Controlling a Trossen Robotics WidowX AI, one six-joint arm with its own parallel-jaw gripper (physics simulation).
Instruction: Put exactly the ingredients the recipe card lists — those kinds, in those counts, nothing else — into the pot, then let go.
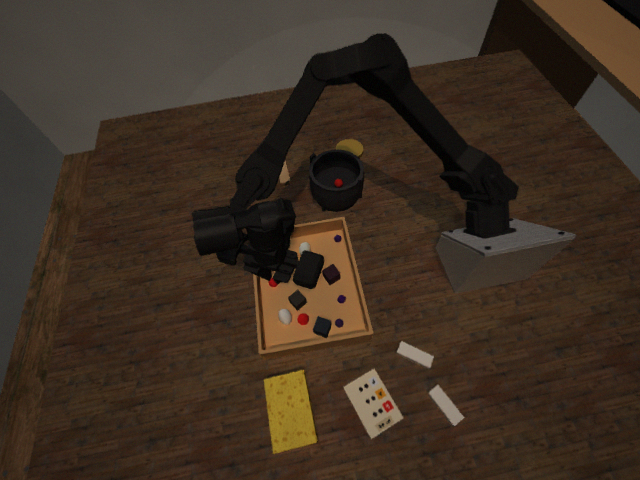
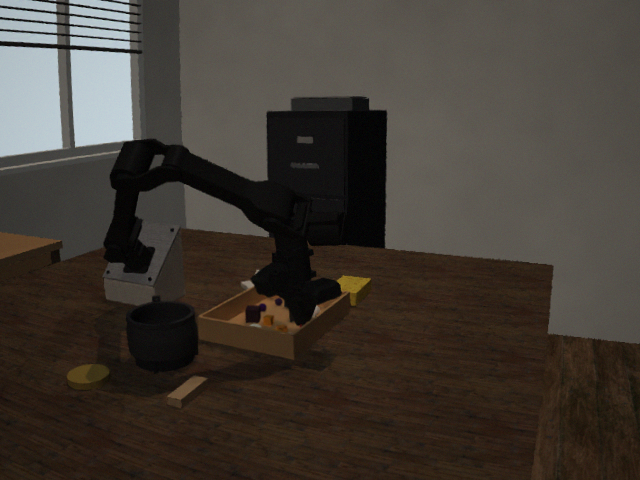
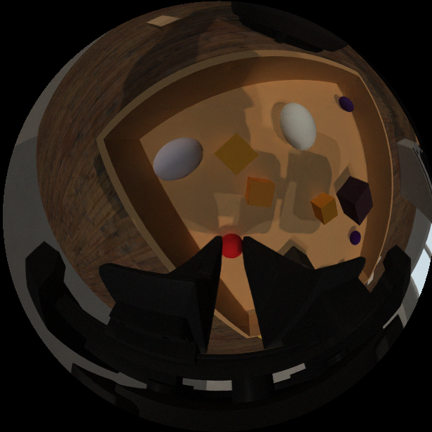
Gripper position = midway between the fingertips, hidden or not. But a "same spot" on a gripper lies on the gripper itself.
Scene:
My gripper shows in image 1 [274, 280], in image 2 and in image 3. The same spot on my gripper: [image 3: 292, 302] is [image 2: 288, 294].

